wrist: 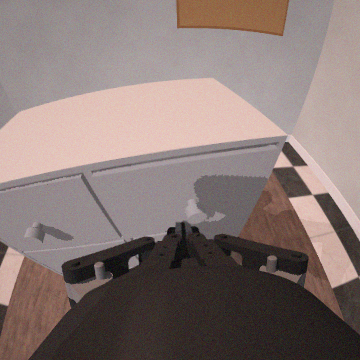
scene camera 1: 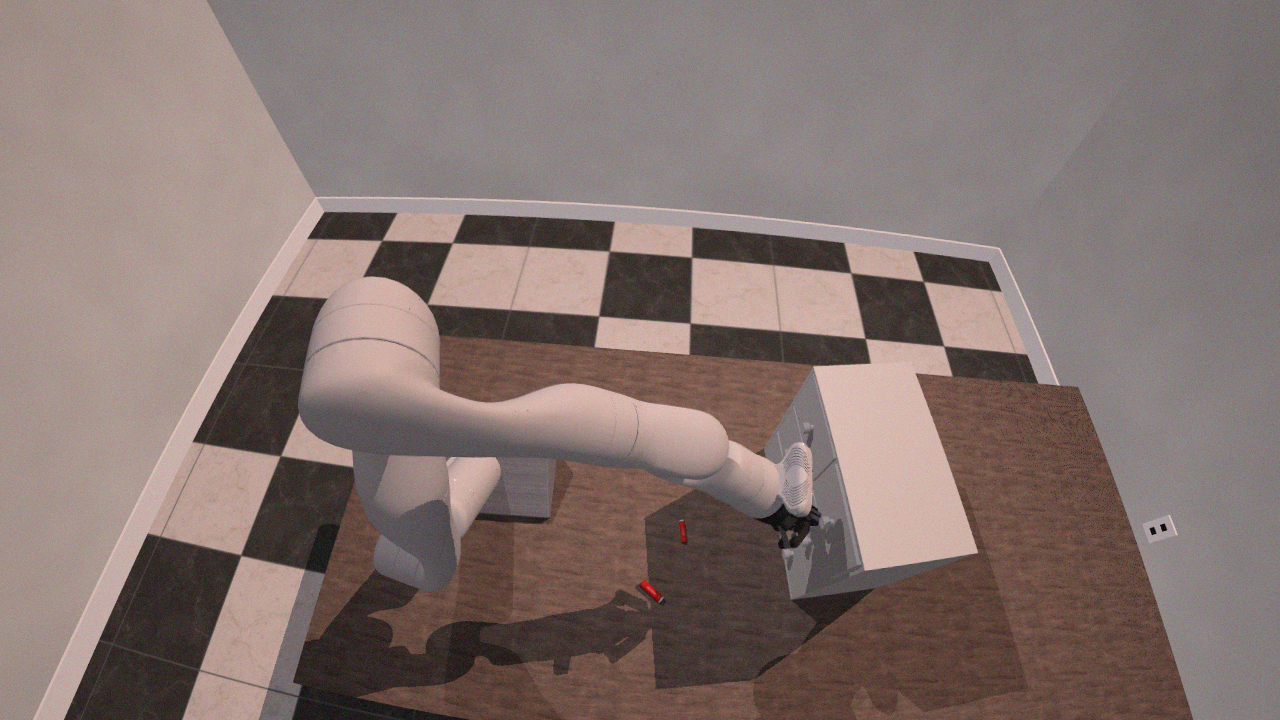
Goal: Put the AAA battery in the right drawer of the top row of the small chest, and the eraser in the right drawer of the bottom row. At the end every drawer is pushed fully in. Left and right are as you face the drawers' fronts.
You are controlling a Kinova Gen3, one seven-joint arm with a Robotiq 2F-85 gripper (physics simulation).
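Seen in the pictures: gripper, between the fingertips: (wrist: 182, 231) (scene camera 1: 815, 518); arm's base, origin of its link: (scene camera 1: 477, 470).
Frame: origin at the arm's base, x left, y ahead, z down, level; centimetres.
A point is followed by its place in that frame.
The small white chest (scene camera 1: 895, 465) @[y 68.1, x -1.2, z -24.9 cm] (wrist: 150, 120) @[y 64.6, x -5.1, z -25.0 cm] stands on the table with its knobbed drawer fronts facing the arm. The top row's right drawer (wrist: 145, 195) @[y 59.5, x -4.5, z -21.0 cm] and left drawer (wrist: 30, 210) @[y 58.0, x 6.0, z -21.3 cm] look flush; the lower right fronts are mostly hidden behind my gripper. My gripper (scene camera 1: 805, 530) @[y 58.3, x -7.4, z -16.6 cm] (wrist: 182, 231) @[y 58.3, x -7.4, z -16.6 cm] is shut and empty, close in front of the chest's right side; in the wrist view its tips show just below the top right knob (wrist: 193, 211) @[y 58.4, x -8.4, z -19.9 cm]. A thin red item (scene camera 1: 682, 531) @[y 40.1, x -5.1, z 7.4 cm] and a thicker red item (scene camera 1: 651, 591) @[y 35.2, x -17.1, z 7.0 cm] lie on the table, both battery-like. No eraser can be made out.
The brown wooden table (scene camera 1: 1029, 447) @[y 124.3, x 20.0, z 8.4 cm] carries the chest and the red items. A pale block (scene camera 1: 528, 488) @[y 10.0, x -1.6, z 2.2 cm] stands near the arm's base, partly hidden by the arm. The chest's shadow falls over the table in front of it. A brown board (wrist: 232, 15) hangs on the wall.
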